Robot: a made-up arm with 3 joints.
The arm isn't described. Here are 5 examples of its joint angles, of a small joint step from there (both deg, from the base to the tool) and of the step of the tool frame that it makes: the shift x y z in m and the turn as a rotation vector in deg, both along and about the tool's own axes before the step.
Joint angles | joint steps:
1: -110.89 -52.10 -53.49 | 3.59 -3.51 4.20
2: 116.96 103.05 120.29 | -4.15 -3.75 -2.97
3: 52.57 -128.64 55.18 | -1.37 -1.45 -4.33
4: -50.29 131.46 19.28 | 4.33 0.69 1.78
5: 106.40 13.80 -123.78 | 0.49 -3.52 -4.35
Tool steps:
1: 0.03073 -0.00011 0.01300 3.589 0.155 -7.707
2: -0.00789 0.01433 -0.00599 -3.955 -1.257 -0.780
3: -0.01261 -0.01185 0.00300 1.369 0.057 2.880
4: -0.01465 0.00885 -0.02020 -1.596 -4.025 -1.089
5: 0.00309 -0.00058 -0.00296 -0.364 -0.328 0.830
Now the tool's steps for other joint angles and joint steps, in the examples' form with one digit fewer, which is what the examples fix.
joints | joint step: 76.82 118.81 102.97 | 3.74 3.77 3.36
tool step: -0.0006 -0.0134 0.0029 3.59 -1.03 0.41
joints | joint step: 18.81 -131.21 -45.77 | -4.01 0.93 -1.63
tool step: -0.0292 -0.0050 -0.0145 -0.41 -3.99 2.56
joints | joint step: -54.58 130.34 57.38 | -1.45 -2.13 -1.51
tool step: 0.0046 0.0036 0.0033 -0.43 1.38 -0.62
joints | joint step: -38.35 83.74 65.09 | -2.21 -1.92 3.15
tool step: 0.0174 0.0184 -0.0004 -2.12 0.61 -5.07
